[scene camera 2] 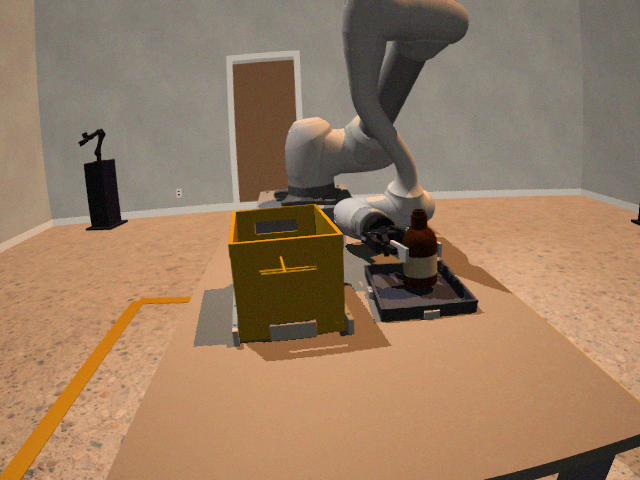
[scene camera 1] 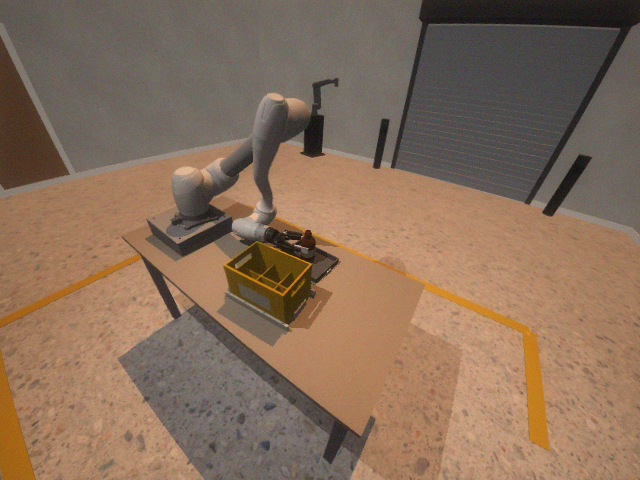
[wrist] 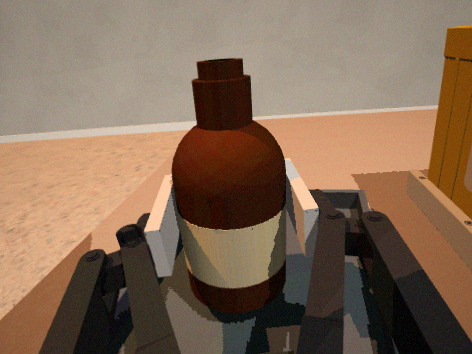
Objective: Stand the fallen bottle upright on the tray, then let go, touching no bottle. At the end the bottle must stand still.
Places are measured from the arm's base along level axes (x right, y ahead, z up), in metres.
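Pixels of known places: gripper, fingertip midpoint: [scene camera 2: 424,253] [scene camera 1: 311,246] [wrist: 230,185]; arm's base, link origin: [scene camera 2: 312,198] [scene camera 1: 196,217].
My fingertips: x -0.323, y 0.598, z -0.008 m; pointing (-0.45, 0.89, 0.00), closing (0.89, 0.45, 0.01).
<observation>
For each thing: its top centre in the pictures, then the offset to it from my fingertips. Level surfaces: height alone.
- brown bottle, top centre: [wrist: 212,59] [scene camera 2: 420,209] [scene camera 1: 308,230] dx +0.008, dy -0.015, dz +0.087 m
- dark tray, top centre: [wrist: 252,264] [scene camera 2: 416,281] [scene camera 1: 307,257] dx +0.014, dy -0.007, dz -0.064 m
- yellow crate, top centre: [scene camera 2: 279,220] [scene camera 1: 268,264] dx +0.279, dy +0.064, dz +0.086 m
- table, surface height: dz -0.089 m
A brown bottle [scene camera 1: 307,242] [scene camera 2: 419,253] [wrist: 230,185] with a cream label is upright over the floor of the dark tray [scene camera 1: 326,269] [scene camera 2: 429,312]. Its base is inside the tray walls, at or very close to the tray floor; I cannot tell a small gap from contact. My gripper [scene camera 1: 303,245] [scene camera 2: 421,250] [wrist: 230,185] is shut on the bottle from the side, one pale pad on each side at about the label and shoulder. In the wrist view the bottle's neck points up between the fingers.
A yellow crate [scene camera 1: 255,289] [scene camera 2: 289,289] [wrist: 450,120] with inner dividers stands beside the tray, between low pale locating strips on the table [scene camera 1: 351,330] [scene camera 2: 320,408]. The arm's base is at the table's far end.
</observation>
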